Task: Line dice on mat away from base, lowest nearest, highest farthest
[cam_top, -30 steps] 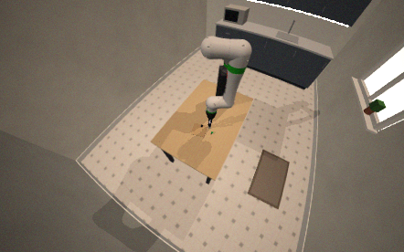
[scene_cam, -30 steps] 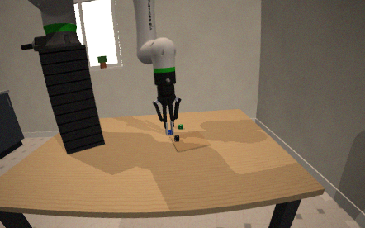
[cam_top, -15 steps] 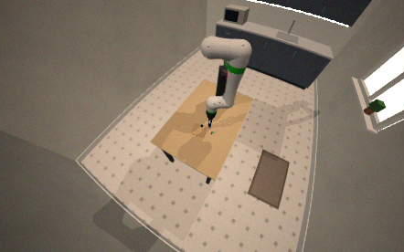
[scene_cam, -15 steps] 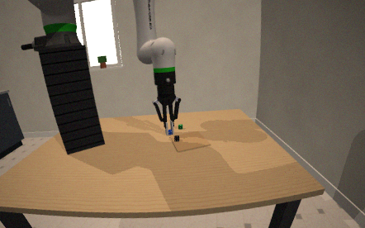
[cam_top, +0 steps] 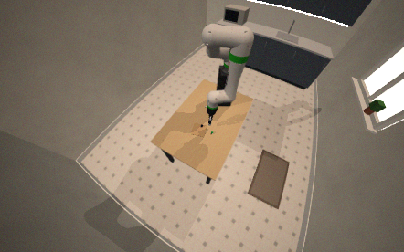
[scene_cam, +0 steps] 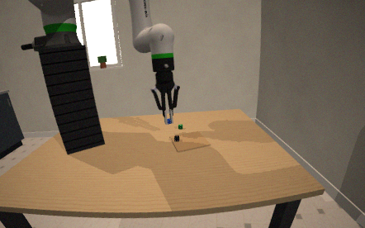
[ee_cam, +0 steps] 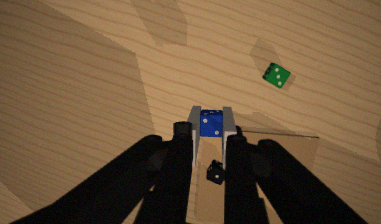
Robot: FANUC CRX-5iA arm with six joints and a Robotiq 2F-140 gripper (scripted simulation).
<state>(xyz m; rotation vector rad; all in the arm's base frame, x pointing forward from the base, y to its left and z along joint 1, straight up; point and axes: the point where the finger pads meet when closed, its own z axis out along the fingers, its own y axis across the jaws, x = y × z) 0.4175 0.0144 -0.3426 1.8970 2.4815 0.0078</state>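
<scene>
My hand is 9 cm above the tan mat, 8 cm to the left of it and 8 cm short of it. The rest, counted from my hand: blue die 2 cm below; then black die 8 cm to the right, 8 cm below, 3 cm ahead; then green die 8 cm below, 6 cm ahead, 5 cm to the left.
</scene>
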